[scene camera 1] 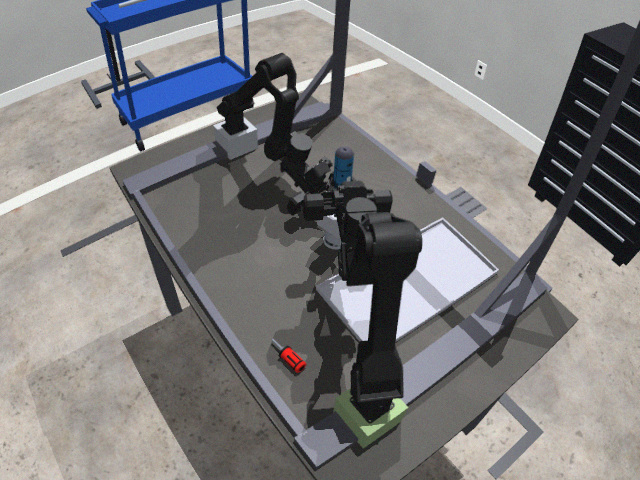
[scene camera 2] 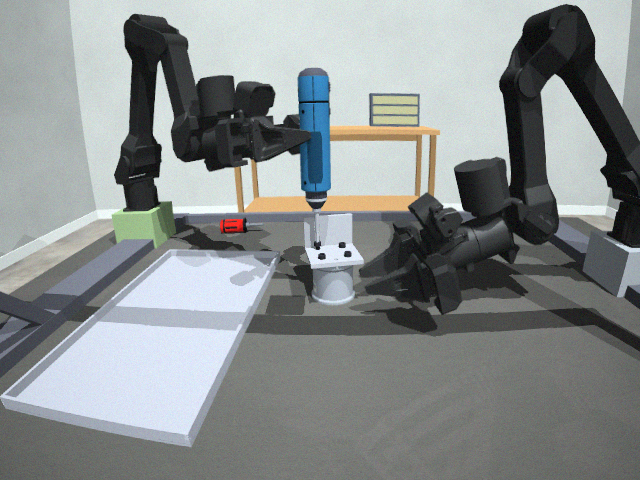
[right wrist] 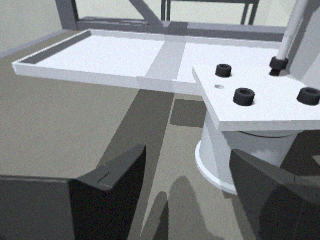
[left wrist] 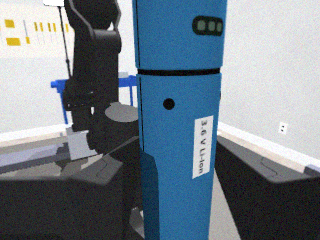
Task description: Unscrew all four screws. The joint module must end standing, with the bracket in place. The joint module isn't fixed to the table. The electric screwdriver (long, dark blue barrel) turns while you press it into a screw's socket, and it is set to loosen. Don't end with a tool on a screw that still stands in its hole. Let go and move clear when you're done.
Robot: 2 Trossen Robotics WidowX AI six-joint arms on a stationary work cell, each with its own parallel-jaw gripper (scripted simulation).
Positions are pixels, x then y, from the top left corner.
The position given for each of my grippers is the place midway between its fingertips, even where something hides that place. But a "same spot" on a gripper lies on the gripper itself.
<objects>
My left gripper shows in scene camera 1, in scene camera 2 (pixel 319 134) and in the left wrist view; in the right wrist view it is out of frame. A white tray shows in scene camera 1 (pixel 449 267), in scene camera 2 and in the right wrist view; in the left wrist view it is out of frame. One and the same spot on my left gripper: (left wrist: pixel 103 193) is (scene camera 1: pixel 331 190). One and the same spot on the white tray: (scene camera 2: pixel 146 356) is (right wrist: pixel 117 55).
</objects>
